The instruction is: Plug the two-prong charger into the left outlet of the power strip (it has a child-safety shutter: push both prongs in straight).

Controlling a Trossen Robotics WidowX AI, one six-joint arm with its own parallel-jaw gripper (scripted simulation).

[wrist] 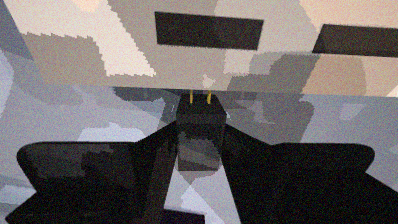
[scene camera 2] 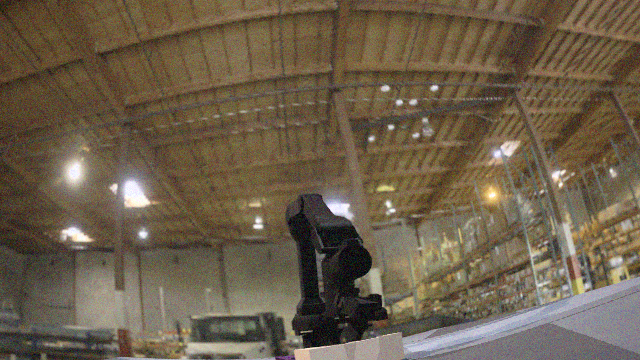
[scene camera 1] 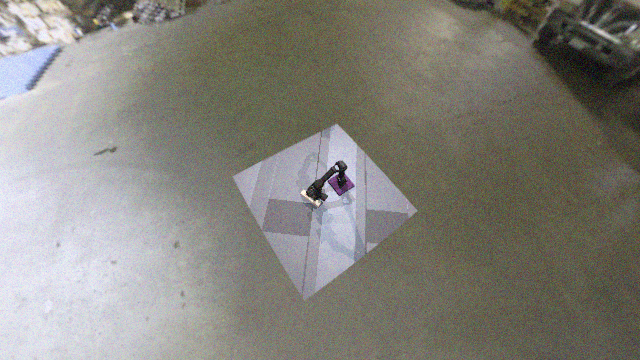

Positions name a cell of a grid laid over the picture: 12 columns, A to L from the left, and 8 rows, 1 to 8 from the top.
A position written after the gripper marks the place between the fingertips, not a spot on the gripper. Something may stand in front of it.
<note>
The gripper (wrist: F5) holds a dark two-prong charger.
</note>
